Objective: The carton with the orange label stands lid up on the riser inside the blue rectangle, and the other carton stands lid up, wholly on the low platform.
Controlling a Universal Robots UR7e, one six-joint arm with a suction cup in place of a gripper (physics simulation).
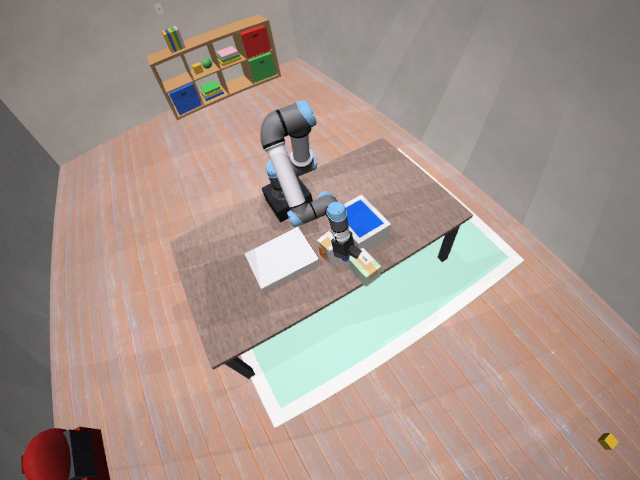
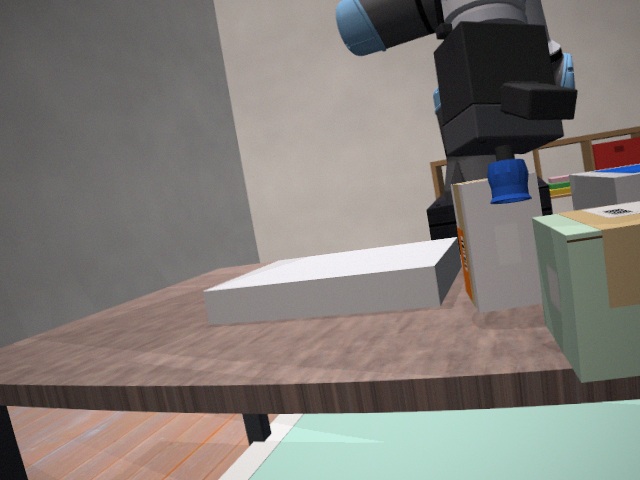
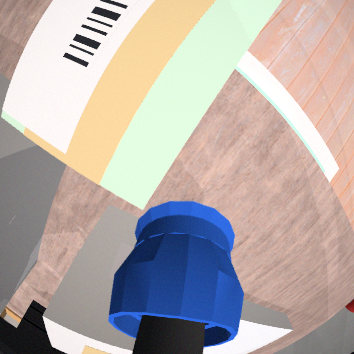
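Note:
The grey carton with the orange label point(image 1: 325, 249) point(image 2: 504, 258) point(image 3: 81, 281) stands on the table between the low white platform point(image 1: 281, 258) point(image 2: 330, 284) and the riser point(image 1: 381, 238) point(image 2: 599, 190) that carries the blue rectangle point(image 1: 363, 216). The pale green carton point(image 1: 368, 270) point(image 2: 589, 310) point(image 3: 168, 116) stands lid up at the table's front edge, its tape and barcode label on top. My blue suction cup point(image 2: 509, 198) point(image 3: 182, 225) hangs below the level of the grey carton's top, beside its front face, over bare table. Nothing hangs from it.
The table point(image 1: 216, 289) stands over a mint rug point(image 1: 361, 330). The green carton slightly overhangs the table's front edge. A bookshelf point(image 1: 207, 38) stands at the far wall. A yellow cube point(image 1: 608, 440) lies on the floor.

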